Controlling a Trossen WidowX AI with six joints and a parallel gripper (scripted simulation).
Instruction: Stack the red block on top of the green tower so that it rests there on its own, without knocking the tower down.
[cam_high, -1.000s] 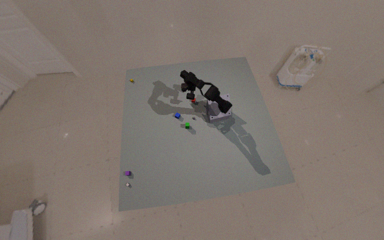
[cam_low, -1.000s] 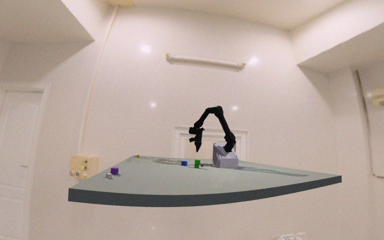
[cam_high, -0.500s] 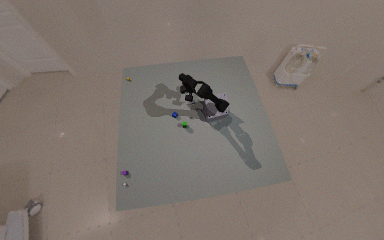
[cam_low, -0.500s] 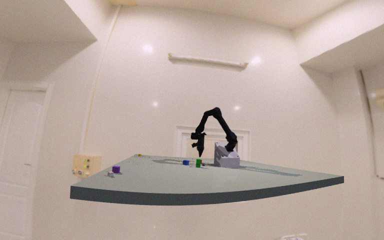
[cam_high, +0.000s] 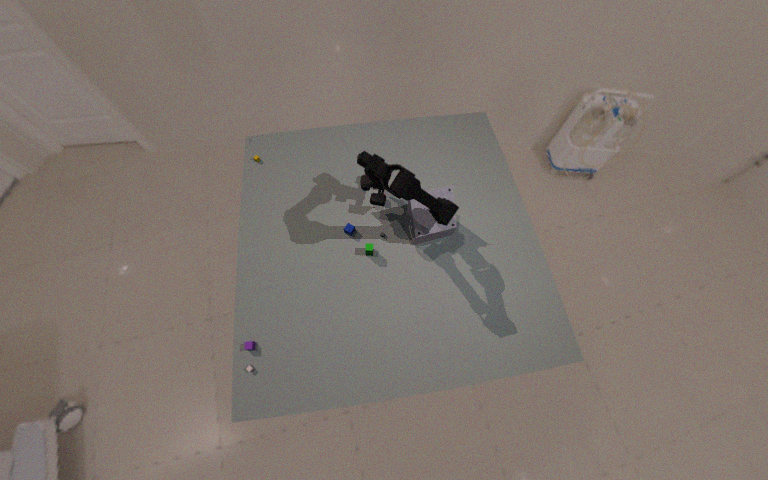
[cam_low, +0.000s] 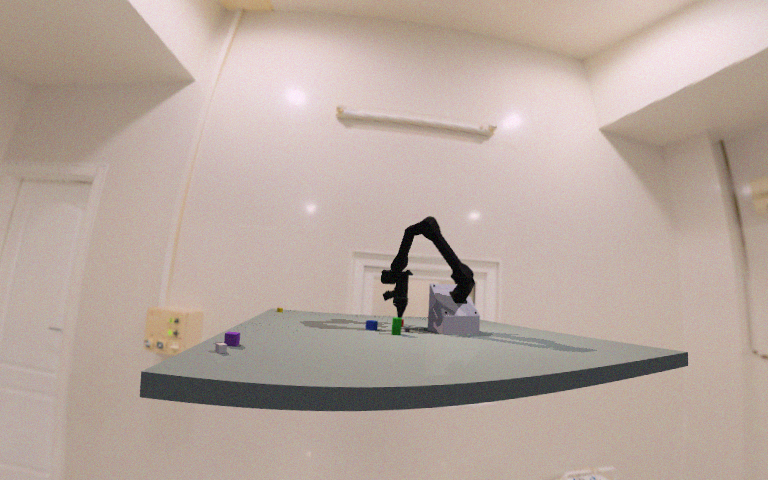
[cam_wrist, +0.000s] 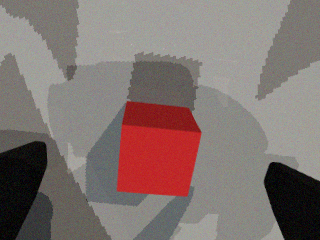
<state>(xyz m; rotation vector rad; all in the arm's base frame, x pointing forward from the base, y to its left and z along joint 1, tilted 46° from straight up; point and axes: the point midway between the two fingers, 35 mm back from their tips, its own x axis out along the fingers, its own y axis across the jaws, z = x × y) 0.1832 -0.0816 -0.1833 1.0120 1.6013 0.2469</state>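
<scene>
Right now my gripper tip is 20 mm above the red block. The rest, counted from my gripper tip: small dark cube 50 mm ahead, 170 mm to the left, 30 mm below; blue block 180 mm ahead, 110 mm to the left, 20 mm below; yellow cube 510 mm ahead, 410 mm to the right, 20 mm below.
</scene>
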